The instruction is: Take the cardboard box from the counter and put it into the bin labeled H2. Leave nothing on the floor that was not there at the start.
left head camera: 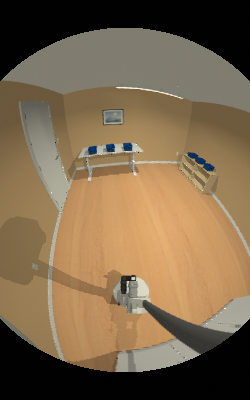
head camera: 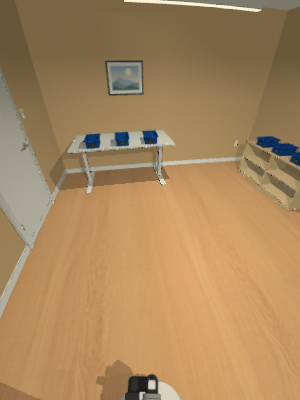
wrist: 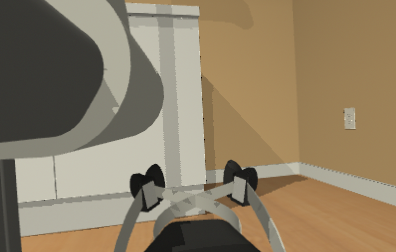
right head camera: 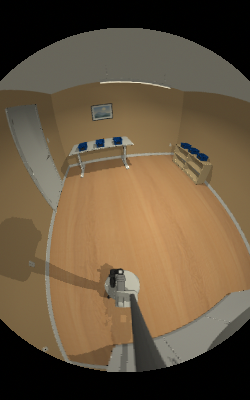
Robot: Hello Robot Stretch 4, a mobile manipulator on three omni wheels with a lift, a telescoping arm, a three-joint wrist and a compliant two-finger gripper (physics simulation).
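Places are measured from the robot's base along level axes (x back, y right, z up), in metres.
Pixels of known places: gripper, fingertip midpoint: (left head camera: 122, 305) (wrist: 193, 176) (right head camera: 112, 299).
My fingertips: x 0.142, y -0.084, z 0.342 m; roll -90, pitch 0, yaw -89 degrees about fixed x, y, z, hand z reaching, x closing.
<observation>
Behind a point stands the place of what it marks.
The cardboard box does not show in these views. The white counter (left head camera: 235, 314) (right head camera: 200, 327) {z 0.337, x 0.762, y 0.849 m} (wrist: 187, 100) {z 0.488, x 0.945, y -0.067 m} shows in part at the lower right of both side head views and at the left of the wrist view. My gripper (wrist: 193, 176) {z 0.342, x 0.142, y -0.084 m} is open, its two fingertips wide apart with nothing between them, in front of the counter's lower side. Three blue bins (head camera: 92, 141) {z 0.794, x -2.371, y -0.840 m} (head camera: 121, 139) {z 0.791, x -2.455, y -0.456 m} (head camera: 150, 137) {z 0.794, x -2.534, y -0.056 m} stand on the white table, and more blue bins (head camera: 268, 141) {z 0.688, x -2.777, y 1.815 m} (head camera: 284, 149) {z 0.688, x -2.436, y 1.866 m} stand on the wooden shelf at the right. Their labels are too small to read, so I cannot tell which is H2.
The white table (head camera: 165, 141) {z 0.692, x -2.674, y 0.168 m} (left head camera: 137, 148) {z 0.692, x -2.722, y 0.189 m} (right head camera: 127, 141) {z 0.692, x -2.733, y 0.182 m} stands by the far wall. The wooden shelf unit (head camera: 293, 199) {z 0.177, x -1.924, y 1.914 m} (left head camera: 210, 183) {z 0.294, x -1.970, y 2.125 m} (right head camera: 202, 173) {z 0.306, x -1.945, y 2.011 m} is at the right wall. A door (head camera: 20, 175) {z 0.673, x -1.644, y -1.451 m} (left head camera: 42, 150) {z 1.199, x -1.515, y -1.428 m} (right head camera: 32, 150) {z 1.222, x -1.529, y -1.430 m} is at the left.
</observation>
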